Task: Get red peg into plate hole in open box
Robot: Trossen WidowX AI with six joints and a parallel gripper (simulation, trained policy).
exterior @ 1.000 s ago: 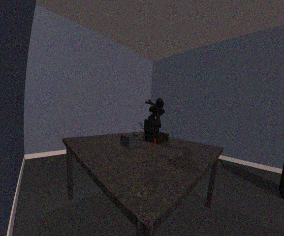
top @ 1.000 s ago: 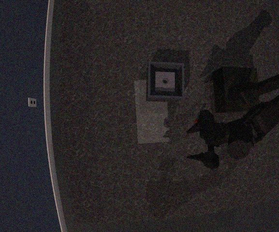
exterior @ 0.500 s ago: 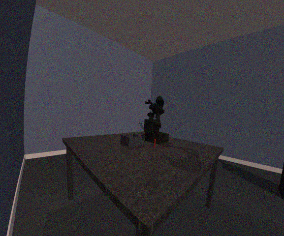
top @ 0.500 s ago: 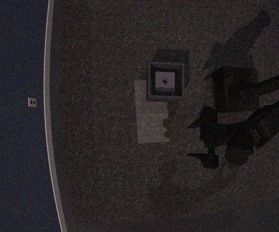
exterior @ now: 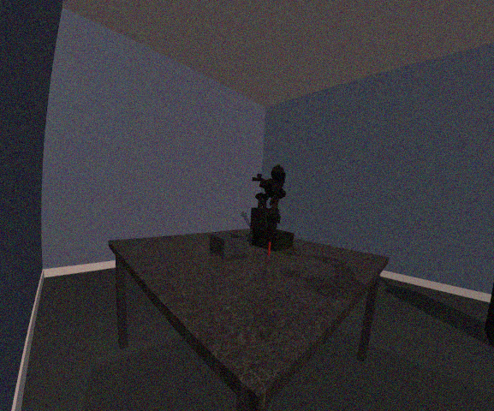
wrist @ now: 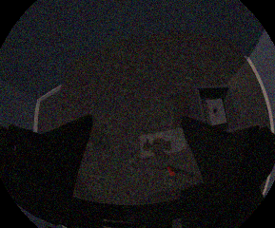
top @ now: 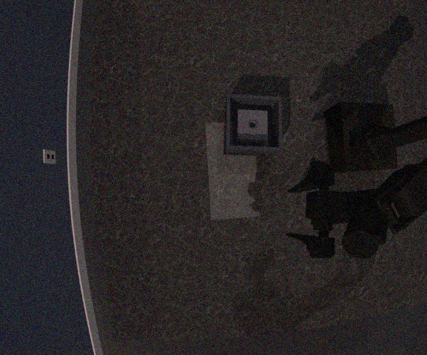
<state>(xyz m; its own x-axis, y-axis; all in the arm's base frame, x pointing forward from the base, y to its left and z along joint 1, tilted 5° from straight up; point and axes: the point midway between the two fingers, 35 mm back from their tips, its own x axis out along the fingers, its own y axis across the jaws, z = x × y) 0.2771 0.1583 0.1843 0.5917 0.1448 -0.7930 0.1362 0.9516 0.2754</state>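
Right now my gripper tip is 25 cm above the red peg, 12 cm past it and 5 cm to the left of it. From my gripper tip the other things lie so: box: 26 cm below, 23 cm to the right, 3 cm ahead; then plate: 24 cm below, 23 cm to the right, 3 cm ahead.
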